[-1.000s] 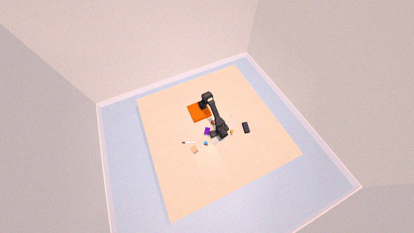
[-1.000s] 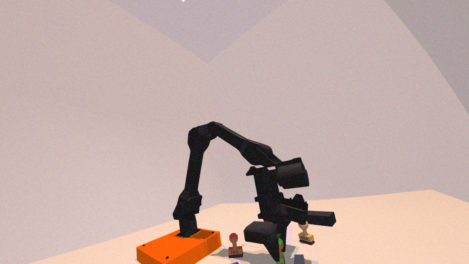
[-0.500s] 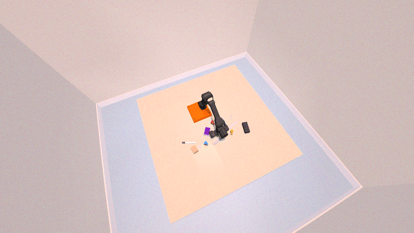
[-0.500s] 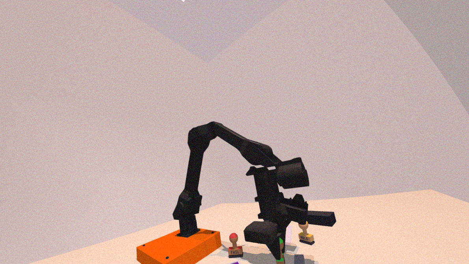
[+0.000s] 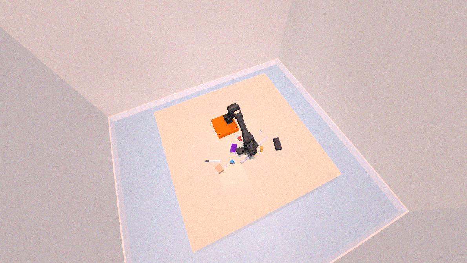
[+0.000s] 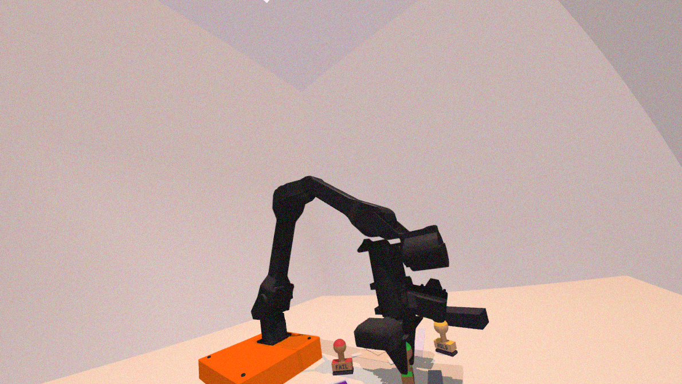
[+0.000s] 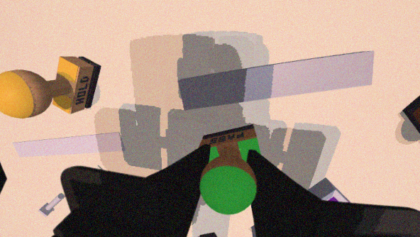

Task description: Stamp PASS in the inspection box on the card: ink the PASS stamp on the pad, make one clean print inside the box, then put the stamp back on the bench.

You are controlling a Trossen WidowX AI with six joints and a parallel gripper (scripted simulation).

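Right now my gripper tip is 9 cm past the purple ink pad, 8 cm to the left of it and 2 cm above it. The rest, counted from my gripper tip: red-topped stamp: 14 cm behind, 1 cm to the left, 1 cm below; yellow-knobbed HOLD stamp: 4 cm ahead, 12 cm to the left, 1 cm below; green-knobbed stamp: right at my gripper tip.
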